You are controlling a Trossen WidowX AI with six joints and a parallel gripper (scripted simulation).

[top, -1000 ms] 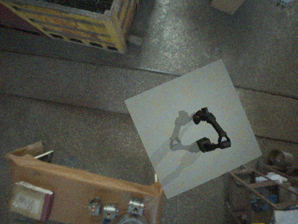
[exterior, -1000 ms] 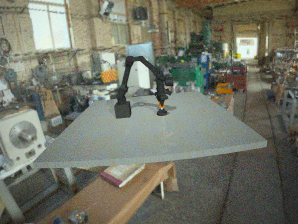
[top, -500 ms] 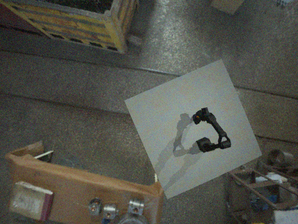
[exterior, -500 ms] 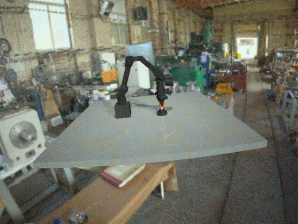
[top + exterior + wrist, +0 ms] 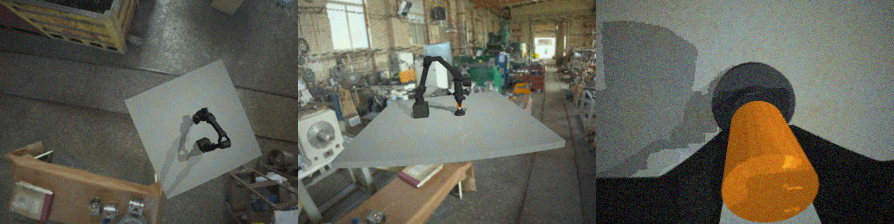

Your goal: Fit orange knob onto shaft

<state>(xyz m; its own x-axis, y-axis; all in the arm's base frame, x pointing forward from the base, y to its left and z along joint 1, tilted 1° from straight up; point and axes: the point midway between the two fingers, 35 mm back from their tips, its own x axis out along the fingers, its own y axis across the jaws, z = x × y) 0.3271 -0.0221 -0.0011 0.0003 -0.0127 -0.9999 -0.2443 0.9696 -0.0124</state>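
The round pedestal lies 40 mm below my gripper tip. The rest, counted from my gripper tip: orange knob 30 mm above.
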